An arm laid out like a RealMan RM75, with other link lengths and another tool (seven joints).
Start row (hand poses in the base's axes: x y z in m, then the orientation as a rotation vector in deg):
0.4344 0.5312 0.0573 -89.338 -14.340 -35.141
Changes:
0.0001 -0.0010 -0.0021 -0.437 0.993 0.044
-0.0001 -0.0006 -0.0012 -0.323 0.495 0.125
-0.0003 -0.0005 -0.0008 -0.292 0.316 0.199
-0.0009 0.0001 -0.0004 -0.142 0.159 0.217
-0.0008 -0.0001 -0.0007 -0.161 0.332 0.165
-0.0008 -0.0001 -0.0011 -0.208 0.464 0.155
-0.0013 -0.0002 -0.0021 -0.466 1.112 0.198
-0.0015 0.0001 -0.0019 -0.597 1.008 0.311
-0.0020 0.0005 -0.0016 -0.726 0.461 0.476
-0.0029 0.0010 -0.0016 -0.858 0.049 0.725
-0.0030 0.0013 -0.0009 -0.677 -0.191 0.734
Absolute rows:
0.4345 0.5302 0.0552 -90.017 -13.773 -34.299
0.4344 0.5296 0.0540 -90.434 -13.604 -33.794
0.4341 0.5291 0.0532 -90.758 -13.617 -33.375
0.4332 0.5292 0.0528 -90.893 -13.713 -33.073
0.4324 0.5291 0.0521 -91.100 -13.645 -32.671
0.4316 0.5290 0.0510 -91.386 -13.485 -32.168
0.4303 0.5288 0.0489 -92.070 -12.953 -31.095
0.4288 0.5289 0.0470 -92.828 -12.626 -30.011
0.4268 0.5294 0.0454 -93.550 -12.876 -29.241
0.4239 0.5304 0.0438 -94.259 -13.672 -28.613
0.4209 0.5317 0.0429 -94.734 -14.603 -28.183

